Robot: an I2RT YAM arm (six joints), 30 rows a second.
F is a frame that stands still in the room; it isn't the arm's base.
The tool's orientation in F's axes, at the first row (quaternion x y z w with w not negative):
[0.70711, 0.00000, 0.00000, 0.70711]
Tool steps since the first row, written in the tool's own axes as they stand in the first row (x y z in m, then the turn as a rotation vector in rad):
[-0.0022, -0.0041, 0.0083, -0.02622, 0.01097, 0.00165]
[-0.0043, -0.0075, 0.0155, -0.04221, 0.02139, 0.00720]
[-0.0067, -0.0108, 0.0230, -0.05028, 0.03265, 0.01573]
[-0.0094, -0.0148, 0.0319, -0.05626, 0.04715, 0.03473]
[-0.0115, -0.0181, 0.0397, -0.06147, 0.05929, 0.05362]
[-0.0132, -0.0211, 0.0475, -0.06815, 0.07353, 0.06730]
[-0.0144, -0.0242, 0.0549, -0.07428, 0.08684, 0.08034]
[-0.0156, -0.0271, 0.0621, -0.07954, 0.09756, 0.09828]
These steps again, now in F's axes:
[-0.0022, -0.0083, -0.0041, -0.02622, -0.00165, 0.01097]
[-0.0043, -0.0155, -0.0075, -0.04221, -0.00720, 0.02139]
[-0.0067, -0.0230, -0.0108, -0.05028, -0.01573, 0.03265]
[-0.0094, -0.0319, -0.0148, -0.05626, -0.03473, 0.04715]
[-0.0115, -0.0397, -0.0181, -0.06147, -0.05362, 0.05929]
[-0.0132, -0.0475, -0.0211, -0.06815, -0.06730, 0.07353]
[-0.0144, -0.0549, -0.0242, -0.07428, -0.08034, 0.08684]
[-0.0156, -0.0621, -0.0271, -0.07954, -0.09828, 0.09756]

